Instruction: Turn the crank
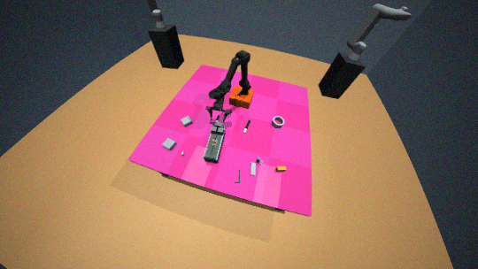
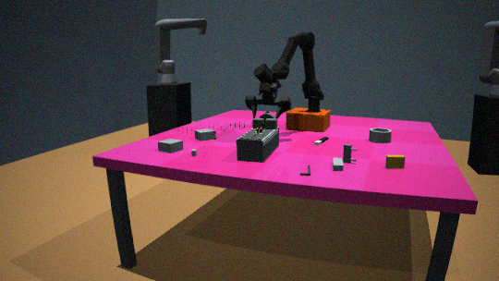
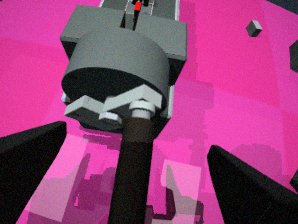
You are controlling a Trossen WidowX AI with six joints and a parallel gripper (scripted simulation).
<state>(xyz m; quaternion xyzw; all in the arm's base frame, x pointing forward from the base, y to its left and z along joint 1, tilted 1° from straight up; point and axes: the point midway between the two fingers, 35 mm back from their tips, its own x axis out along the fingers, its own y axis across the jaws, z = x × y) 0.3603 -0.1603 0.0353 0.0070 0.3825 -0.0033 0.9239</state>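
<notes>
The dark crank handle is 20 mm behind my gripper tip and 20 mm above it. Also, from my gripper tip: small cube 270 mm ahead, 190 mm to the right, 90 mm below; black-and-white stick 50 mm behind, 230 mm to the left, 90 mm below; red pointer 140 mm ahead, 20 mm to the left, 10 mm below.
</notes>
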